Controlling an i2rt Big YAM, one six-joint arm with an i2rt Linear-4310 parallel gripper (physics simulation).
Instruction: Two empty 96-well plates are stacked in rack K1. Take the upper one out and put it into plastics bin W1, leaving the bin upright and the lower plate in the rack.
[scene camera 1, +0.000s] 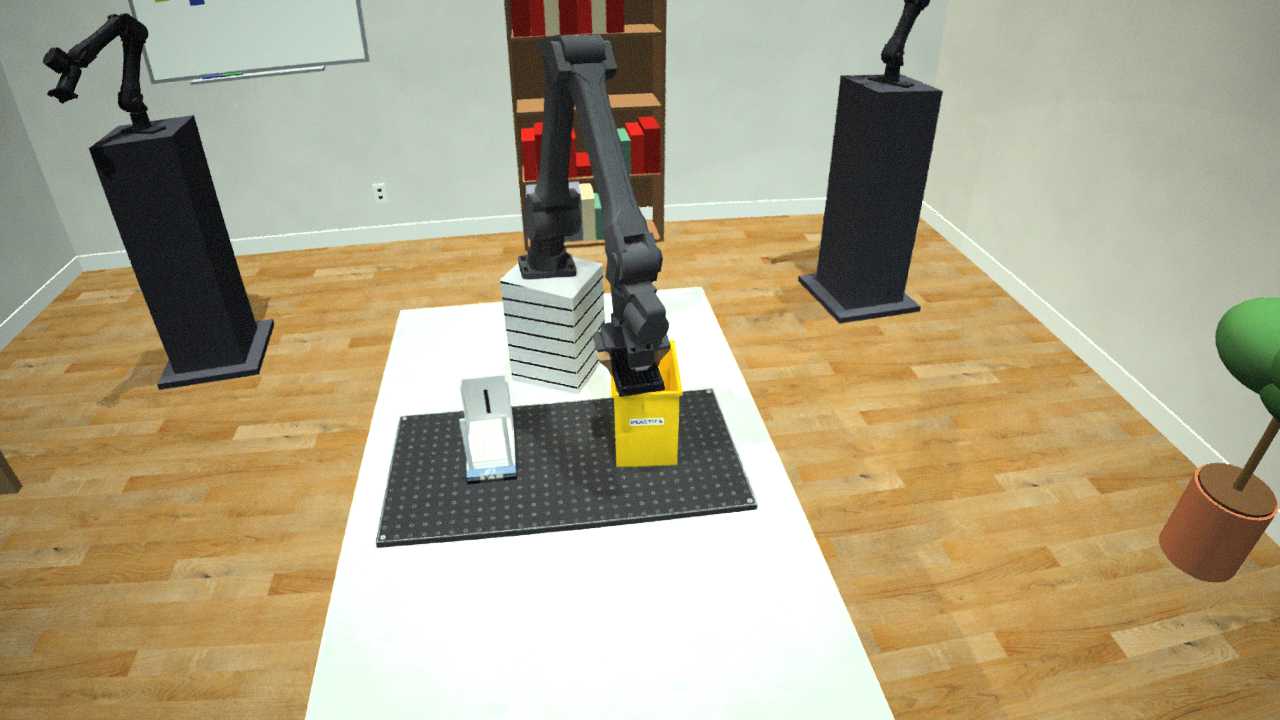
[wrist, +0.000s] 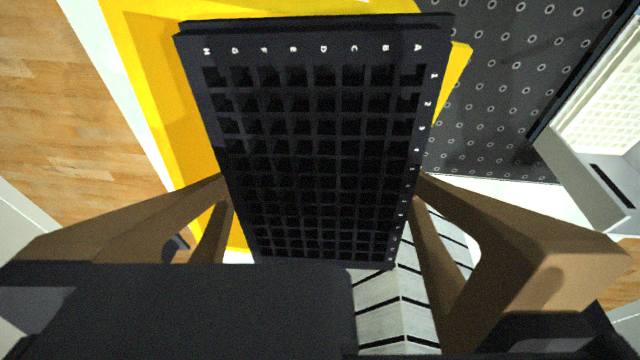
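Note:
My gripper (wrist: 320, 179) is shut on a black 96-well plate (scene camera 1: 640, 379) (wrist: 320, 150), with a finger on each long side. The plate is held over the mouth of the yellow plastics bin W1 (scene camera 1: 646, 440) (wrist: 172, 135), which stands upright. In the wrist view the plate covers much of the opening and reaches past the bin's right side. The white lower plate (scene camera 1: 487, 443) (wrist: 607, 100) lies in rack K1 (scene camera 1: 486, 399) (wrist: 590, 185), left of the bin in the scene view.
Rack and bin stand on a black perforated board (scene camera 1: 563, 501) (wrist: 492, 115) on a white table (scene camera 1: 572, 626). A white block pedestal (scene camera 1: 547, 331) (wrist: 400, 310) with black stripes carries the arm behind them. Two dark pillars (scene camera 1: 179, 259) (scene camera 1: 877, 197) with arms stand on the floor beyond.

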